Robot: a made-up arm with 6 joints.
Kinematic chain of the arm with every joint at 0, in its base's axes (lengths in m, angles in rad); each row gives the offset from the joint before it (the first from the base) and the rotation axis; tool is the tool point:
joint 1: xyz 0 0 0.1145 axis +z
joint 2: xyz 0 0.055 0 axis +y
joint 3: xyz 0 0 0.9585 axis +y
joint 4: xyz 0 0 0.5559 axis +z
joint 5: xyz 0 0 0 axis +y
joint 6: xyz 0 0 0.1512 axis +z
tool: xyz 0 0 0
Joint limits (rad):
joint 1: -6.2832..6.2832
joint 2: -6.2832..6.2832
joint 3: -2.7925..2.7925
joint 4: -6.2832..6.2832
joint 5: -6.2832..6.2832
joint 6: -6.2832..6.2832
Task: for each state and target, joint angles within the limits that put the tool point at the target. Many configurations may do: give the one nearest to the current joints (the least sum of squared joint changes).
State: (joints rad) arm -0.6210 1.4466 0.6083 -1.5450 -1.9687 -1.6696
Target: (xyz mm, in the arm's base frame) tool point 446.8 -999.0 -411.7
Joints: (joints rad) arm -1.3163 1.6419 1.1989 -1.7134 -2.1425 -1.6696
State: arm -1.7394 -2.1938 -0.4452 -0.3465 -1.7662 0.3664
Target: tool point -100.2 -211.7 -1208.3
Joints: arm -2.2637 -2.9596 -0.7197 -0.0210 -1.7325 0.3664
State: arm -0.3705 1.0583 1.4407 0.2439 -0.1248 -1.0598
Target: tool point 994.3 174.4 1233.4
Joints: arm 0.1259 0.3625 0.9295 0.2239 -0.2056 -1.0598
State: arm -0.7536 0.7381 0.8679 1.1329 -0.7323 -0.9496
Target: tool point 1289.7 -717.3 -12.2
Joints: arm -0.4881 1.2935 0.9478 1.1334 -0.6585 -0.9496
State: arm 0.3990 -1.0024 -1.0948 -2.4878 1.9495 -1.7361
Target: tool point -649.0 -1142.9 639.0
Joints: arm 1.0158 -0.9215 -0.5536 -2.3644 1.6620 -1.7361
